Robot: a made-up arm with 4 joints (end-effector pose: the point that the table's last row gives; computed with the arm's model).
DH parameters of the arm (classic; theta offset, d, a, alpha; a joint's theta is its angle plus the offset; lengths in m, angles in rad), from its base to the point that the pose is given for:
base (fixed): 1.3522 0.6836 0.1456 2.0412
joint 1: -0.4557 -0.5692 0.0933 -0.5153
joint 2: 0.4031 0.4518 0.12 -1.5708
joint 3: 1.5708 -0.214 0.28 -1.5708
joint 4: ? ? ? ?
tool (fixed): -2.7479 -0.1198 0 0
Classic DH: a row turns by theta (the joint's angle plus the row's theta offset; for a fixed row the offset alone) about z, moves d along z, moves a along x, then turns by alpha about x.
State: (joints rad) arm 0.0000 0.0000 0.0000 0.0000
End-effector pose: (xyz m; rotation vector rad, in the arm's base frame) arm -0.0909 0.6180 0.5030 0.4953 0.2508 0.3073
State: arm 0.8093 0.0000 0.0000 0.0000
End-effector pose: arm 0.0970 0.6314 0.8579 1.1894 -0.1151 0.0640
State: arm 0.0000 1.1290 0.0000 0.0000
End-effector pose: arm -0.0909 0.8211 0.9862 1.6078 0.0526 0.4360
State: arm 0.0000 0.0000 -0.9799 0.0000
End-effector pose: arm 0.0769 0.6127 0.5030 0.5629 -0.0120 -0.6472
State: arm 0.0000 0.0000 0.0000 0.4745
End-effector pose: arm -0.0272 0.6180 0.6156 0.4089 -0.2102 0.4148
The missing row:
joint 4: -0.3472 -0.109 -0.253 1.1313
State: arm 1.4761 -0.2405 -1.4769 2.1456
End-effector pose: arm 0.1694 0.0086 1.2550 -0.6687 -0.5839 -1.4884
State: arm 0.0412 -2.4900 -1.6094 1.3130
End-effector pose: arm 0.1487 0.1606 0.8630 2.5777 1.6183 -0.7578
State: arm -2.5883 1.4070 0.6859 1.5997
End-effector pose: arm -0.4690 0.2236 0.6102 0.5439 0.3291 1.4645
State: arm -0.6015 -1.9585 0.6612 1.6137
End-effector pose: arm -0.2129 0.2195 0.7105 -1.2295 0.7397 2.0212
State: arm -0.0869 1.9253 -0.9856 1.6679
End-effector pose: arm 0.0635 0.2681 1.1782 1.0581 -0.5648 -1.1367
